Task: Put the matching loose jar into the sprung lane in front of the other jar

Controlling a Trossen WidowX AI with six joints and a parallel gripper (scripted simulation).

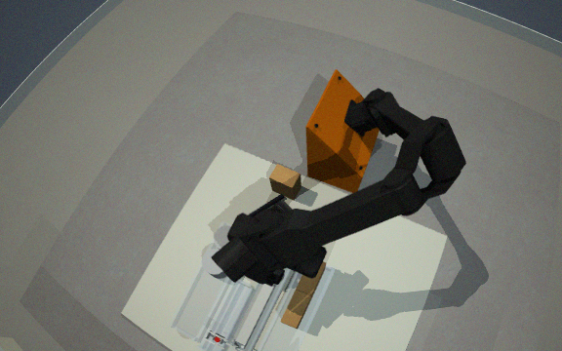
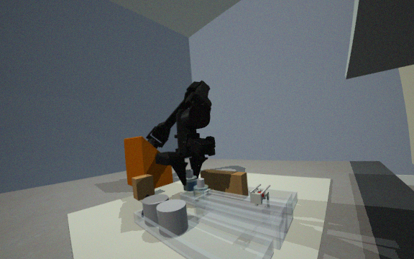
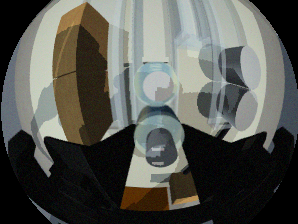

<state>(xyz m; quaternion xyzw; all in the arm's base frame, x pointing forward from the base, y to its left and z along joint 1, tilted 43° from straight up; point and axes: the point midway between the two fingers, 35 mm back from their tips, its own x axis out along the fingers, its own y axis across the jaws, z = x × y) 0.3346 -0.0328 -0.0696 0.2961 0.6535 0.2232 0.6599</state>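
The clear sprung lane lies 150 mm ahead of my gripper tip, 30 mm to the right of it and 30 mm below it. Also, from my gripper tip: brown box (170 mm behind, 50 mm to the right, 20 mm below).
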